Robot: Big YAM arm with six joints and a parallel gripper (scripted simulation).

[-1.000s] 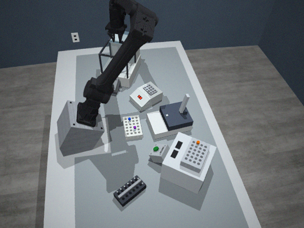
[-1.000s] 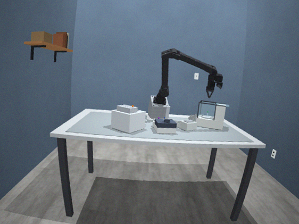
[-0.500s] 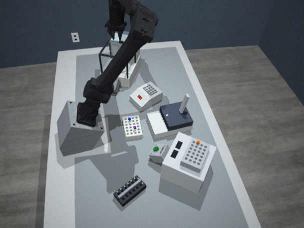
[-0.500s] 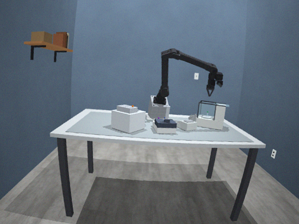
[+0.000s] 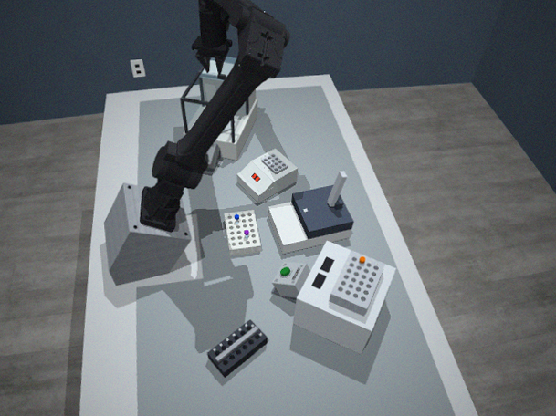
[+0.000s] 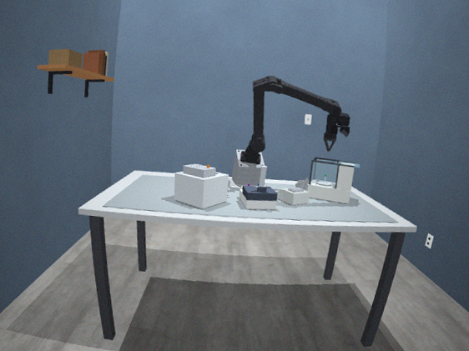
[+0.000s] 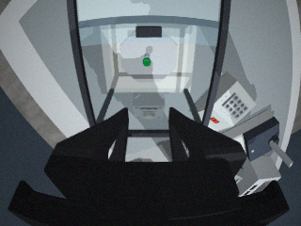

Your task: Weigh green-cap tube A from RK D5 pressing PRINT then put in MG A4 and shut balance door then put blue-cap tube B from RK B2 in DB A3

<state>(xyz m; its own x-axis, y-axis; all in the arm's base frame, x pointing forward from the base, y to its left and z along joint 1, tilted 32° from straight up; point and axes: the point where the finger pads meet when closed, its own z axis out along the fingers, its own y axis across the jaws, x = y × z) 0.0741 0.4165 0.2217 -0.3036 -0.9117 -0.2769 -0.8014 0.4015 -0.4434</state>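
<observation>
Now: the balance door 80 mm to the left of my hand, 60 mm below it and 30 mm ahead of it. Also, from my hand: white tube rack 410 mm to the right, 260 mm below, 60 mm ahead; then dry block DB 240 mm below, 210 mm to the right, 150 mm ahead; then tube B 380 mm to the right, 250 mm below, 40 mm ahead.
</observation>
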